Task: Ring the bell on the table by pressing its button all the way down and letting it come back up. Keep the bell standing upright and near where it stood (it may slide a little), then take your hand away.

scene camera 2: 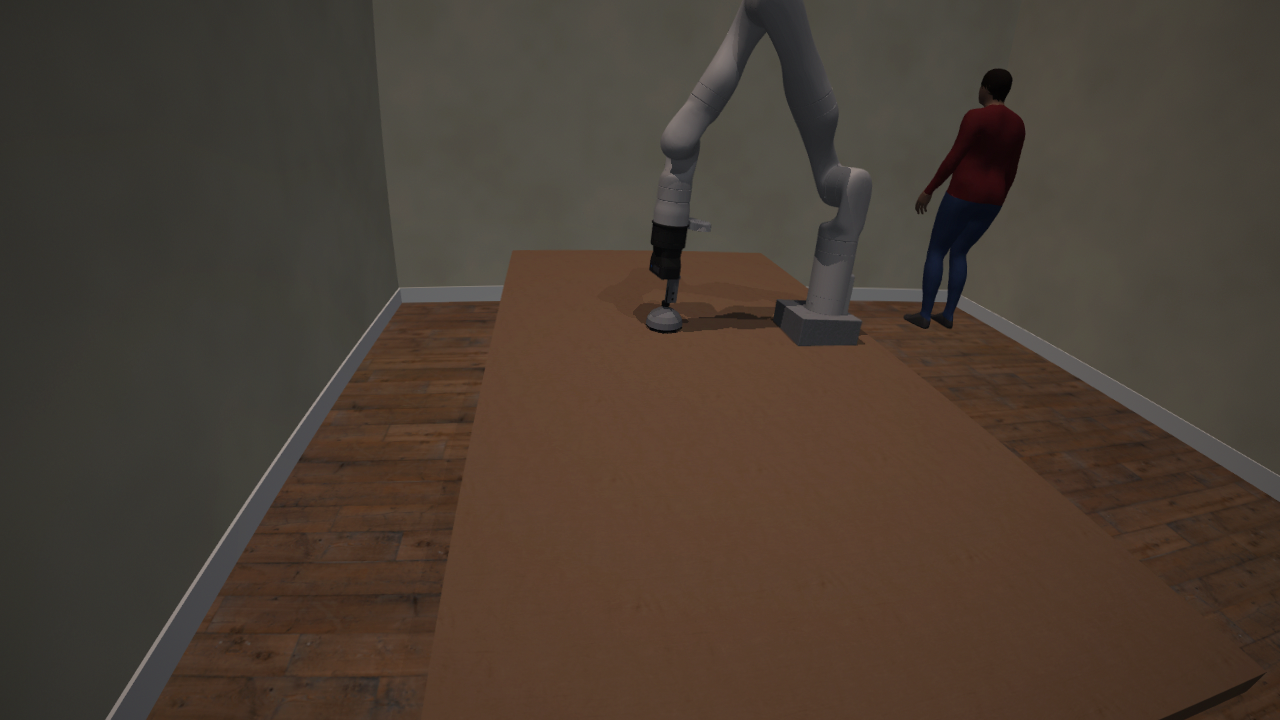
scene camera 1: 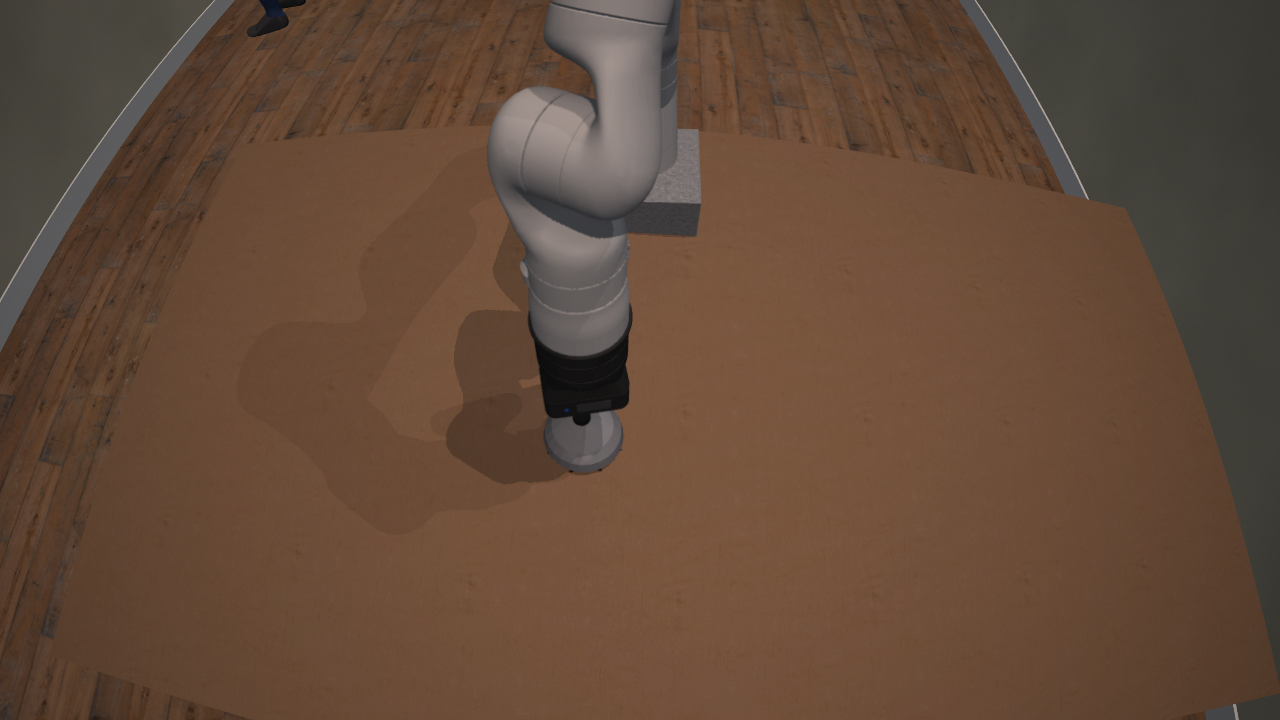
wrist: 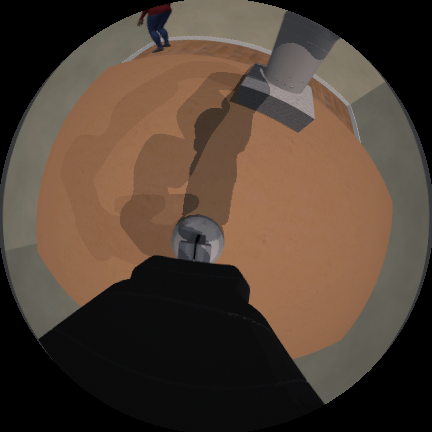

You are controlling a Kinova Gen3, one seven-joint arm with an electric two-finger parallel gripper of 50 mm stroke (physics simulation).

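The bell is a grey dome standing upright on the brown table. Its small black button shows at the top of the dome, just below the dark gripper body in scene camera 1. My gripper is shut and empty, pointing down. Its fingertips are right over the button, at or very near it. The fingers hide most of the button in the wrist view, and the gripper body hides the fingertips in scene camera 1. I cannot tell how far the button is pressed.
The arm's grey base block sits on the table behind the bell as seen in scene camera 1. A person in a red top and blue trousers stands on the wooden floor beyond the table's edge.
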